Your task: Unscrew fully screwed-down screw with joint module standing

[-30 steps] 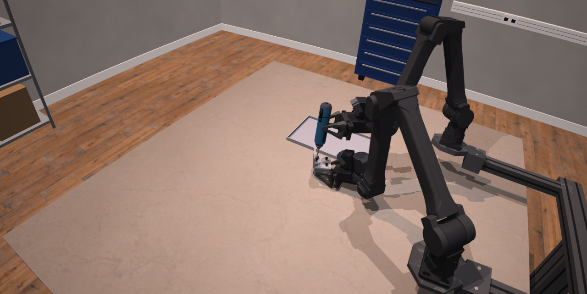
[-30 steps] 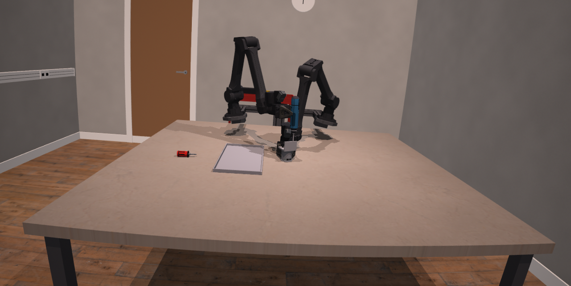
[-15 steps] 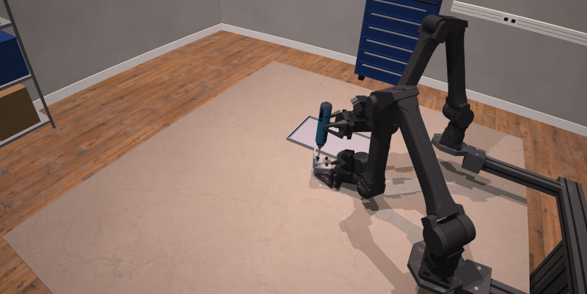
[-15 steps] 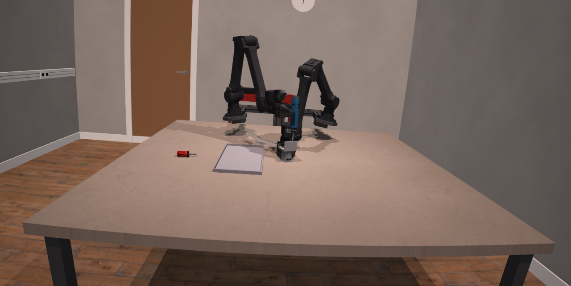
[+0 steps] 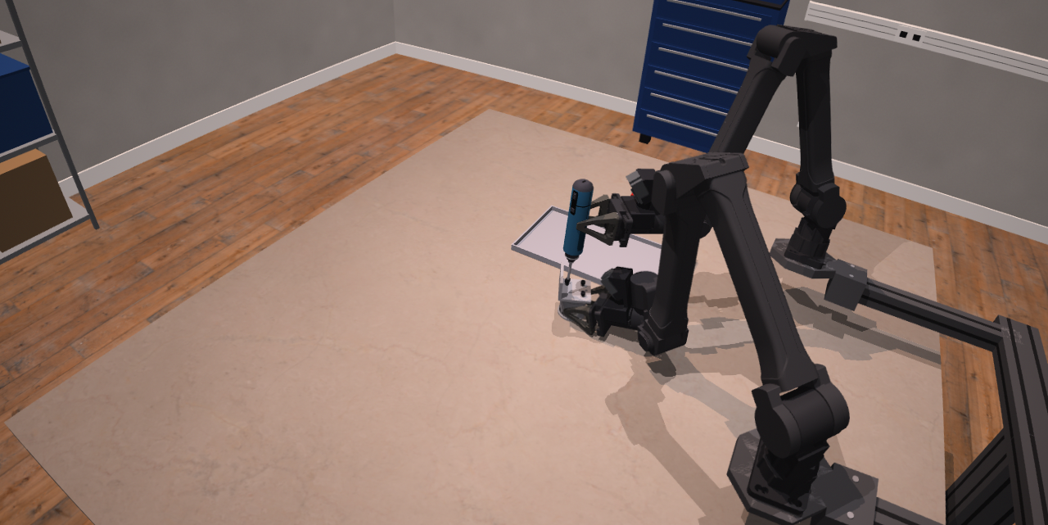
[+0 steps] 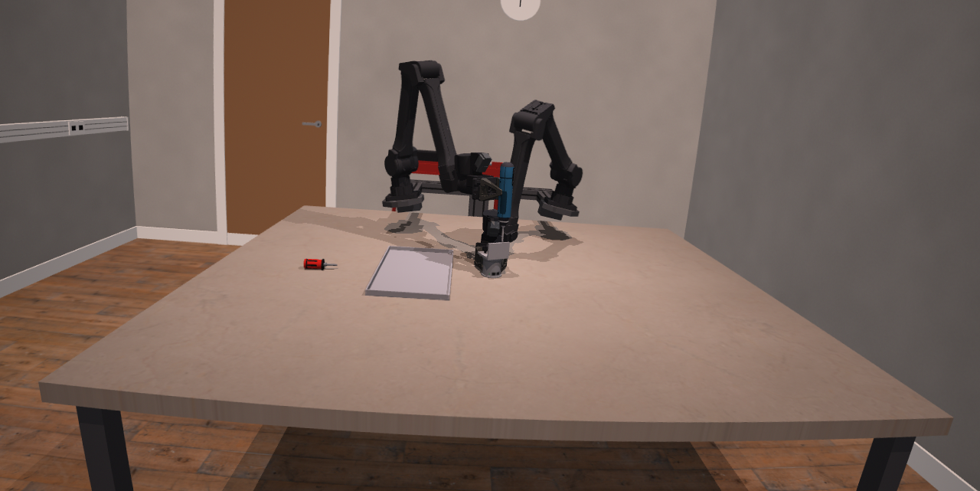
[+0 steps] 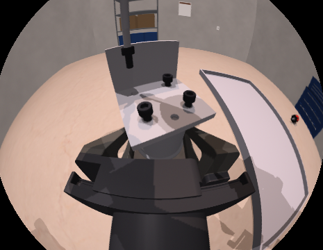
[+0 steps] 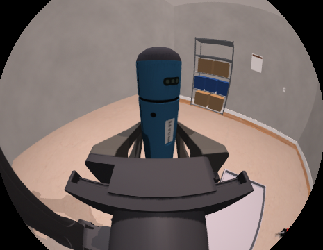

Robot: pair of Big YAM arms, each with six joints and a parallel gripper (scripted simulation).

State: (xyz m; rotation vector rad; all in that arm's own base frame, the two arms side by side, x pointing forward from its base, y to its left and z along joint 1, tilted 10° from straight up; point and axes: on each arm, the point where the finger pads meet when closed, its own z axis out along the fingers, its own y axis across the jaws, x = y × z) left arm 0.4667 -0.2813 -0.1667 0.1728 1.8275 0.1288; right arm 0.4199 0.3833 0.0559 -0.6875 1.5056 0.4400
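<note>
My left gripper is now 10 mm below the joint module. The rest, counted from my left hand: flat grey tray 230 mm to the right, 20 mm below; red-handled screwdriver 510 mm to the right, 10 mm below; grey l-shaped bracket 50 mm above.
</note>
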